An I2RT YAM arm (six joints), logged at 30 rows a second.
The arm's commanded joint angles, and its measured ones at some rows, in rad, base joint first. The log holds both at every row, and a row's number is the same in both.
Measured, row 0:
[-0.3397, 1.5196, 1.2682, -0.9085, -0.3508, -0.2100]
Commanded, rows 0 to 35:
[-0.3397, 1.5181, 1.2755, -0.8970, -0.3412, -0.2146]
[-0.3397, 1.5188, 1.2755, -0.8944, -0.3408, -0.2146]
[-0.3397, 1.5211, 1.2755, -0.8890, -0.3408, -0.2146]
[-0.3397, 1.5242, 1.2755, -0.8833, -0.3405, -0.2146]
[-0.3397, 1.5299, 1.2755, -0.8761, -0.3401, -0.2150]
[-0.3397, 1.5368, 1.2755, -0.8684, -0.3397, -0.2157]
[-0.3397, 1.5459, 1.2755, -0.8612, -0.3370, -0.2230]
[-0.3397, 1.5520, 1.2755, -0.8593, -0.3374, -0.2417]
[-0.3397, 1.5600, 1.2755, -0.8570, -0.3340, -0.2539]
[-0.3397, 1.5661, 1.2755, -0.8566, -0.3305, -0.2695]
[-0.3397, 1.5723, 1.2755, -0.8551, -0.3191, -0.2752]
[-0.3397, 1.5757, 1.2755, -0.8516, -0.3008, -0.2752]
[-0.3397, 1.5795, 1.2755, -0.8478, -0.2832, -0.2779]
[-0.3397, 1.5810, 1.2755, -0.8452, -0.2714, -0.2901]
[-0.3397, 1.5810, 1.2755, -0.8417, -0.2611, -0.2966]
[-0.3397, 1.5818, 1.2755, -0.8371, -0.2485, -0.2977]
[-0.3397, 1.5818, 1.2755, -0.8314, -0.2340, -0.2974]
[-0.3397, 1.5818, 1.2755, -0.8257, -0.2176, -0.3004]
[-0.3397, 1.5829, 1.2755, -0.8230, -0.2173, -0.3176]
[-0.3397, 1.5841, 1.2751, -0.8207, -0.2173, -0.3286]
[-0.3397, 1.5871, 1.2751, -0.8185, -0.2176, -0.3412]
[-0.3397, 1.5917, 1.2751, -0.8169, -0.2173, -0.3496]
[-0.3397, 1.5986, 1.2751, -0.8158, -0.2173, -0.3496]
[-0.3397, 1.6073, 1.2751, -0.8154, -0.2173, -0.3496]
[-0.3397, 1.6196, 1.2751, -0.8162, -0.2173, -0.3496]
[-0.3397, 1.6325, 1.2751, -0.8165, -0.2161, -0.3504]
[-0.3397, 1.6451, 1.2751, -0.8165, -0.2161, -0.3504]
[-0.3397, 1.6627, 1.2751, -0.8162, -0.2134, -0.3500]
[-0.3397, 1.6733, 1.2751, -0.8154, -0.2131, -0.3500]
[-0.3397, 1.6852, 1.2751, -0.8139, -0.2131, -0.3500]
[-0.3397, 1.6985, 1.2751, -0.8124, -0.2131, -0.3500]
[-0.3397, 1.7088, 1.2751, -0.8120, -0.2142, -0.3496]
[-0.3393, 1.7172, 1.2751, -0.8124, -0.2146, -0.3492]
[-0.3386, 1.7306, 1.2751, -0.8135, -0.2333, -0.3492]
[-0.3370, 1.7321, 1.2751, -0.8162, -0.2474, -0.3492]
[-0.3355, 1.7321, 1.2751, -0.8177, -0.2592, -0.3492]
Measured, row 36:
[-0.3397, 1.7039, 1.2682, -0.8066, -0.2367, -0.3420]
